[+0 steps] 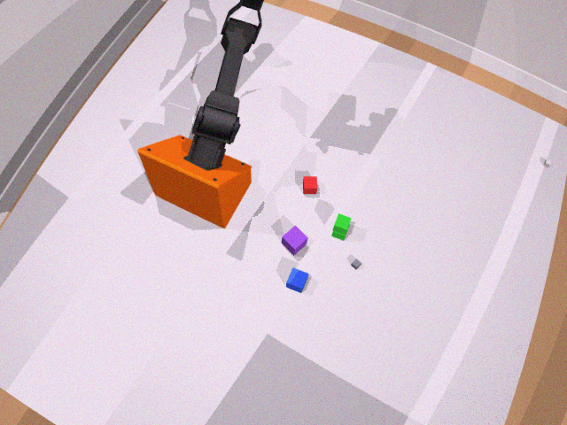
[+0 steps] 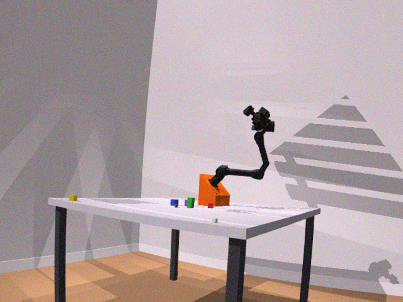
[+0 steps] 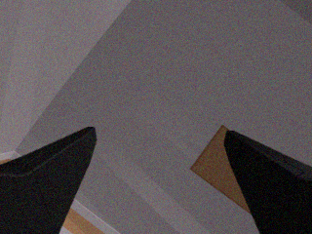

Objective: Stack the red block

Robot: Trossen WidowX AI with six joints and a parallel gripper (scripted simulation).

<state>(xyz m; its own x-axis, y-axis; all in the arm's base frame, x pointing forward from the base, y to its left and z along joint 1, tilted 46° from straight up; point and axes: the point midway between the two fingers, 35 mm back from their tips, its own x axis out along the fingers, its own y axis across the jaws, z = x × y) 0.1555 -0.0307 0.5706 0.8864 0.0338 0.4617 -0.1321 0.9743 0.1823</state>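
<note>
Now: the red block 58 cm below my gripper tip, 26 cm to the right of it and 5 cm ahead of it. From my gripper tip the other things lie so: purple block: 58 cm below, 40 cm to the right, 8 cm ahead; blue block: 58 cm below, 48 cm to the right, 14 cm ahead; small grey cube: 59 cm below, 38 cm to the right, 23 cm ahead.
</note>
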